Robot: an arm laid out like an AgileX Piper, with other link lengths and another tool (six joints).
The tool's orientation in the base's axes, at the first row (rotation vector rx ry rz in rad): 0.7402, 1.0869, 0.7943
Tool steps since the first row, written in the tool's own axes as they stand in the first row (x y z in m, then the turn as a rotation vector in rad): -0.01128, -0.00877, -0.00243, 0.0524, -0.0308, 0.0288; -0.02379, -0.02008, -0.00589, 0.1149, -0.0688, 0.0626; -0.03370, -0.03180, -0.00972, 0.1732, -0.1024, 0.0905; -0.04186, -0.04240, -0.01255, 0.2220, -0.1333, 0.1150; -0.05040, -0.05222, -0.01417, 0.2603, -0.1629, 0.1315; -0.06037, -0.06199, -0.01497, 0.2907, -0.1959, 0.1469
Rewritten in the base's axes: -0.00357, -0.01377, -0.00277, 0.0466, 0.0247, -0.0417; -0.00797, -0.02976, -0.00738, 0.1019, 0.0535, -0.0927; -0.01196, -0.04372, -0.01366, 0.1498, 0.0819, -0.1398; -0.01476, -0.05575, -0.01953, 0.1914, 0.1040, -0.1812; -0.01667, -0.06785, -0.02422, 0.2225, 0.1189, -0.2189; -0.01817, -0.08124, -0.02796, 0.2511, 0.1256, -0.2562
